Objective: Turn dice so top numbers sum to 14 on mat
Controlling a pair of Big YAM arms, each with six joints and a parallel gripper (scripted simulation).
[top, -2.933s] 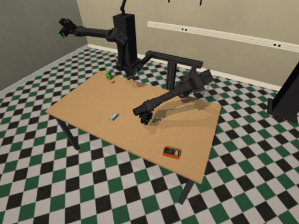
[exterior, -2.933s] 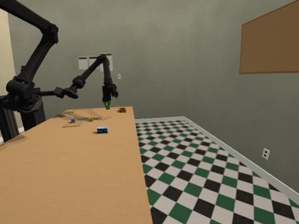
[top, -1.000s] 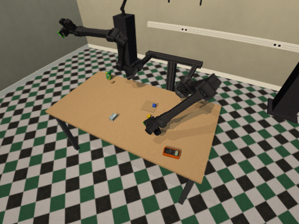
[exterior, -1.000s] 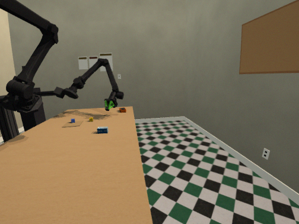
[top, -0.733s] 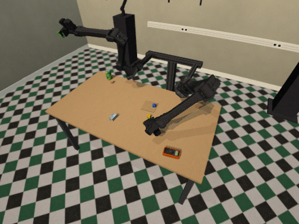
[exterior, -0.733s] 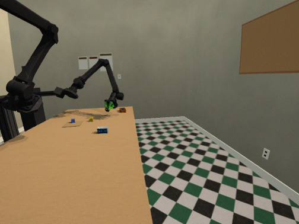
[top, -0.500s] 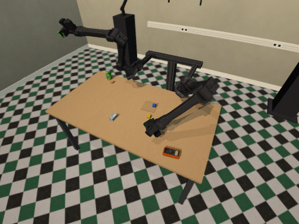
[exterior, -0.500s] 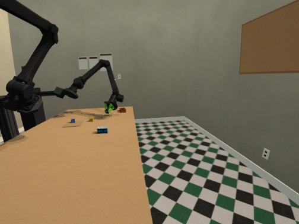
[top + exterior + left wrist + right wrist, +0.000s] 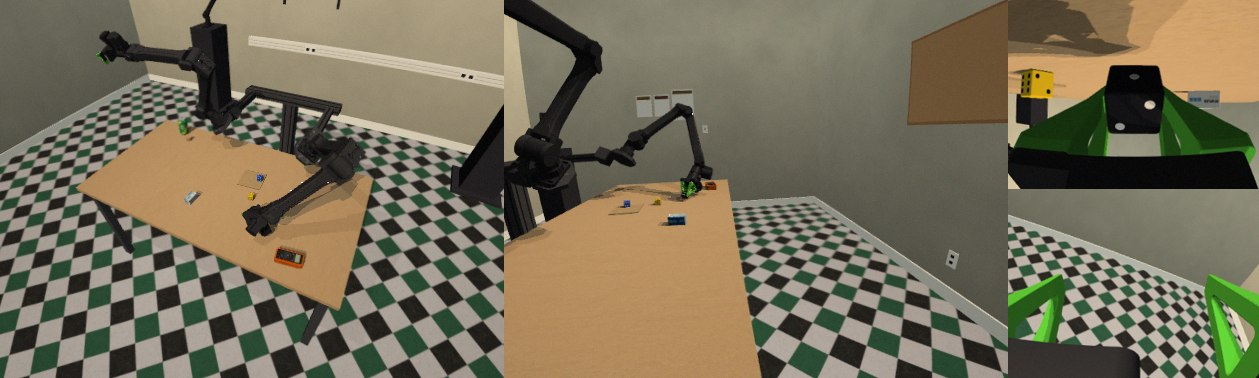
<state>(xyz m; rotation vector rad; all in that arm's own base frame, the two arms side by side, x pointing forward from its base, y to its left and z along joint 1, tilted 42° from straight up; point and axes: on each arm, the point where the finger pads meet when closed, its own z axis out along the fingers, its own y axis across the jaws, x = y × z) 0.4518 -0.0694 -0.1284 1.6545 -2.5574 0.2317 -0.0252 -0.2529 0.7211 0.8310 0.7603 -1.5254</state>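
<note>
My left hand is right at the black die. The rest, counted from my left hand: blue die: 290 mm behind, 80 mm to the right, 20 mm below; then tan mat: 270 mm behind, 120 mm to the right, 30 mm below; then yellow die: 140 mm behind, 50 mm to the right, 20 mm below.
</note>
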